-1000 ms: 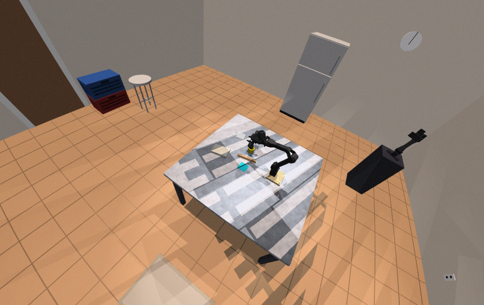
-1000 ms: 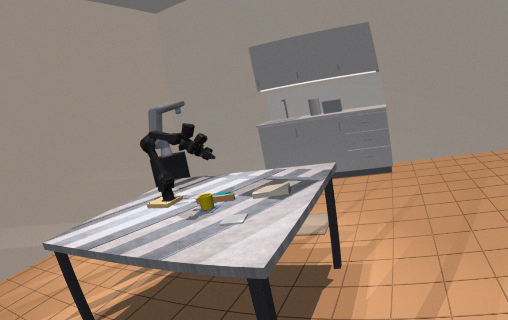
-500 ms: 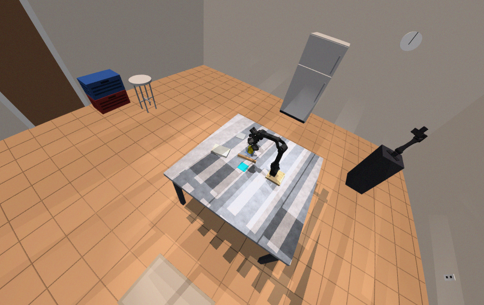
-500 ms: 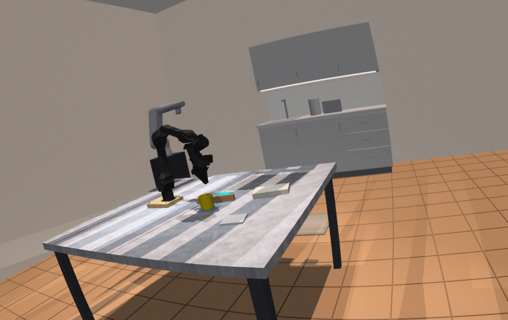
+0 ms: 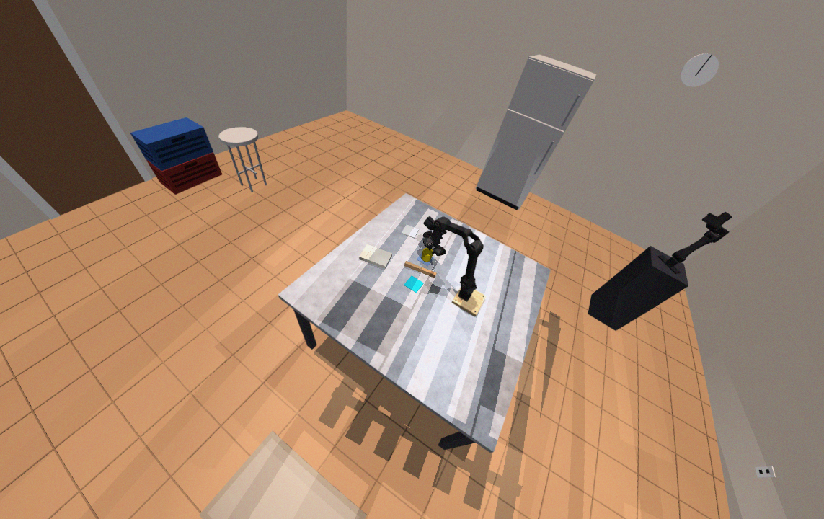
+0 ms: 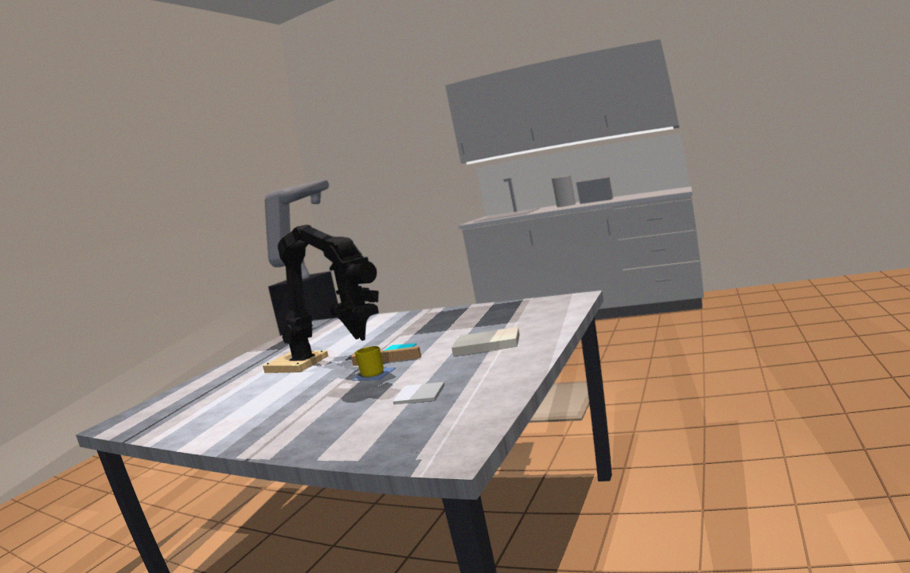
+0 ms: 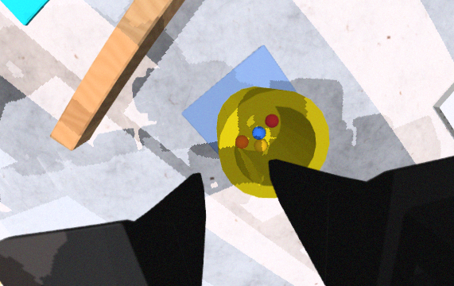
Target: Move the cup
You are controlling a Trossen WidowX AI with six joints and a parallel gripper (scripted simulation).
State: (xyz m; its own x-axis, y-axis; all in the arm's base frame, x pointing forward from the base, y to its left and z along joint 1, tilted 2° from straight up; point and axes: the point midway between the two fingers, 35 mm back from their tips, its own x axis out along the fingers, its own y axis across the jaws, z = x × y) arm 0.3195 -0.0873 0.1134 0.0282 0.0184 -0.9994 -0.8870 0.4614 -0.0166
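My gripper tip is now 2 cm short of the yellow cup, 1 cm to the left of it and 6 cm above it. From my gripper tip the other things lie so: blue pad (3 cm ahead, 1 cm to the right, 11 cm below); red marble (4 cm ahead, 2 cm to the right, 8 cm below); wooden bar (10 cm to the left, 9 cm below).
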